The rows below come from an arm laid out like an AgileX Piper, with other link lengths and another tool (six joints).
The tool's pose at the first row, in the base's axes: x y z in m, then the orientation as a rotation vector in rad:
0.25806, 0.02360, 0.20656, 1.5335, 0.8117, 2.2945
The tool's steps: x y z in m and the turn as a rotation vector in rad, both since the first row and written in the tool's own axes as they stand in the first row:
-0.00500, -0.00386, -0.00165, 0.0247, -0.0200, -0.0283
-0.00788, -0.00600, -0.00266, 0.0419, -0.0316, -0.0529
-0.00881, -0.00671, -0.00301, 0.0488, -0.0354, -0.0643
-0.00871, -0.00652, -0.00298, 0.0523, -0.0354, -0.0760
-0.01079, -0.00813, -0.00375, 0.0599, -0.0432, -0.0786
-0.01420, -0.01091, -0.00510, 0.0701, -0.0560, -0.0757
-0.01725, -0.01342, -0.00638, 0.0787, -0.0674, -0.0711
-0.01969, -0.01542, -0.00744, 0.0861, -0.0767, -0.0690
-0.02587, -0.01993, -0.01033, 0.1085, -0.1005, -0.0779
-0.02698, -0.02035, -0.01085, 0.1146, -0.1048, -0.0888
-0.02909, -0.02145, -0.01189, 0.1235, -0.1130, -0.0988
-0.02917, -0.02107, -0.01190, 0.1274, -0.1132, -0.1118
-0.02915, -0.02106, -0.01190, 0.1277, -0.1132, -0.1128
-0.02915, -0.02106, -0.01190, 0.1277, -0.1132, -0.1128
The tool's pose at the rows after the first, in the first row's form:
0.25826, 0.02370, 0.20004, 1.5429, 0.8541, 2.2537
0.25833, 0.02367, 0.19631, 1.5429, 0.8866, 2.2237
0.25832, 0.02367, 0.19509, 1.5408, 0.9005, 2.2113
0.25833, 0.02358, 0.19528, 1.5332, 0.9113, 2.2026
0.25833, 0.02360, 0.19254, 1.5420, 0.9202, 2.1926
0.25825, 0.02372, 0.18794, 1.5610, 0.9280, 2.1813
0.25811, 0.02382, 0.18379, 1.5793, 0.9332, 2.1725
0.25796, 0.02389, 0.18047, 1.5930, 0.9388, 2.1641
0.25746, 0.02354, 0.17231, 1.6181, 0.9650, 2.1317
0.25740, 0.02316, 0.17108, 1.6161, 0.9772, 2.1190
0.25722, 0.02267, 0.16853, 1.6195, 0.9913, 2.1026
0.25727, 0.02232, 0.16869, 1.6109, 1.0028, 2.0926
0.25727, 0.02232, 0.16871, 1.6102, 1.0037, 2.0919
0.25727, 0.02232, 0.16871, 1.6102, 1.0037, 2.0919

